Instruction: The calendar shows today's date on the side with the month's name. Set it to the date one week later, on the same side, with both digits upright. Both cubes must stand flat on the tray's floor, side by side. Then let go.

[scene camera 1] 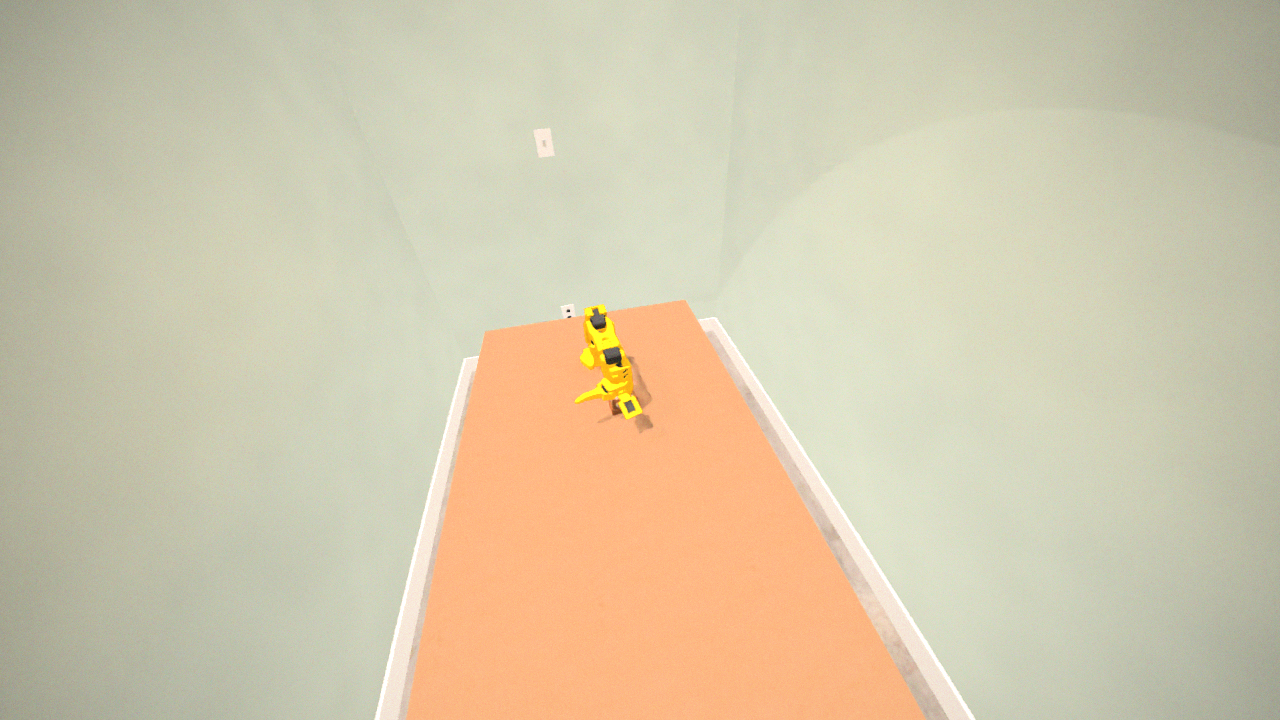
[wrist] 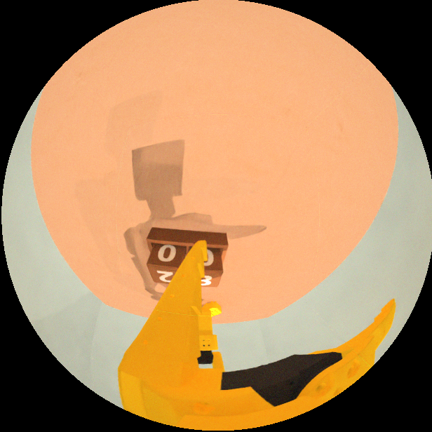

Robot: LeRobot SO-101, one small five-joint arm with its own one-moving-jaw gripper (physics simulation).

Observation:
The pictures show: a brown calendar tray.

